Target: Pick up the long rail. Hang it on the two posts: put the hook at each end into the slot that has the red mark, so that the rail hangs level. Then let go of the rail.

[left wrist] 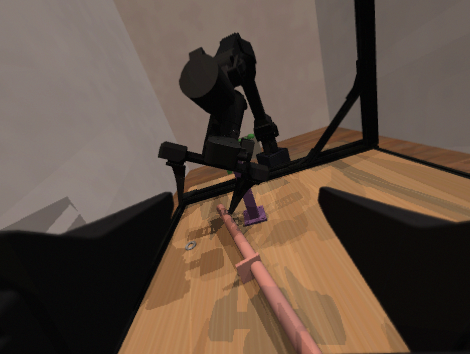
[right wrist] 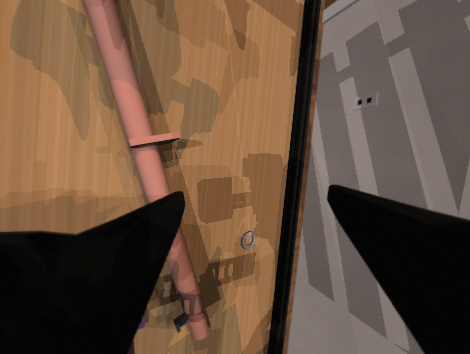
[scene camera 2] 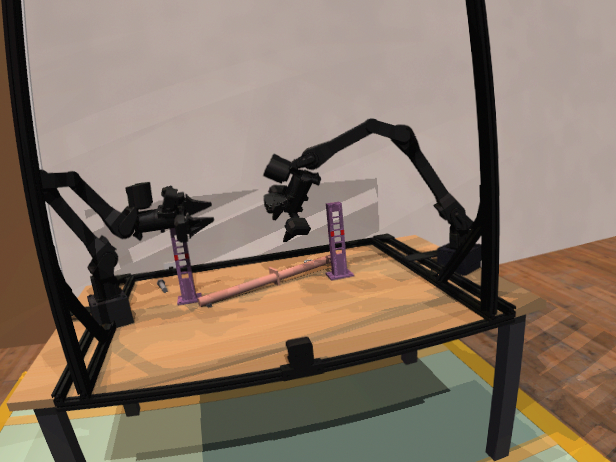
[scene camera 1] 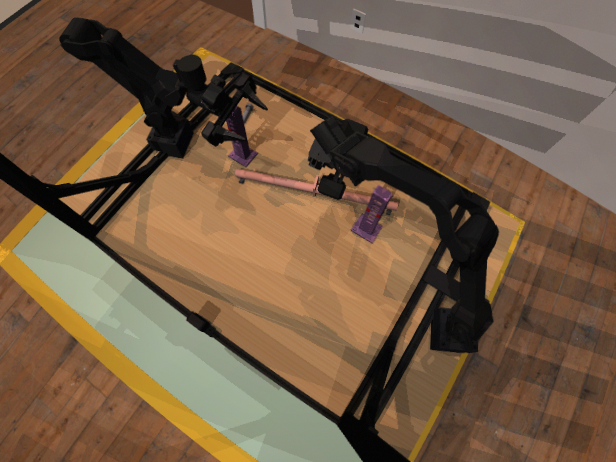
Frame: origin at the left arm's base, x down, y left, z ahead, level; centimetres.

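Seen in the pictures: left gripper, between the fingertips: point(left wrist: 245, 196) point(scene camera 2: 212, 211) point(scene camera 1: 256, 124); right gripper, between the fingertips: point(left wrist: 206, 209) point(right wrist: 254, 195) point(scene camera 2: 279, 230); left arm's base, origin of its link: point(scene camera 2: 106, 296) point(scene camera 1: 166, 128); right arm's base, origin of its link: point(left wrist: 271, 151) point(scene camera 1: 459, 329).
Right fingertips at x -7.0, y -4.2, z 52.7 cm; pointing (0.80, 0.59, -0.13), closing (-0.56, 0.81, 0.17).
Offsets run from my right fingertips to a thing's top centre. Level surfaces: height alone.
The long pink rail @(dx +9.8, dy -3.5, dz -5.0 cm) point(scene camera 1: 280, 181) point(scene camera 2: 240, 290) point(left wrist: 272, 290) point(right wrist: 127, 102) lies on the table, with a collar near its middle and small dark hooks at its ends. A purple slotted post @(dx -7.1, dy +4.3, dz -29.4 cm) point(scene camera 1: 241, 142) point(scene camera 2: 187, 287) stands beyond its left end; another purple post @(dx -7.1, dy -11.9, dz +11.7 cm) point(scene camera 1: 368, 225) point(scene camera 2: 339, 260) point(left wrist: 252, 205) stands at its right end. Both show red marks in scene camera 2. My left gripper point(scene camera 1: 255, 122) point(scene camera 2: 212, 211) is open and empty, high by the left post. My right gripper point(scene camera 2: 280, 229) point(right wrist: 254, 195) is open and empty above the rail; its fingers are hidden in scene camera 1.
A grey bolt @(dx +12.0, dy +19.6, dz -32.8 cm) point(scene camera 1: 248, 111) point(scene camera 2: 161, 286) lies behind the left post. A small grey ring @(dx +14.1, dy +7.0, dz +13.6 cm) point(left wrist: 185, 245) point(right wrist: 244, 240) lies between the rail and the back edge. A black frame point(scene camera 1: 295, 103) point(scene camera 2: 225, 260) borders the table @(dx +14.5 cm) point(scene camera 1: 225, 240). The right arm reaches over the back right.
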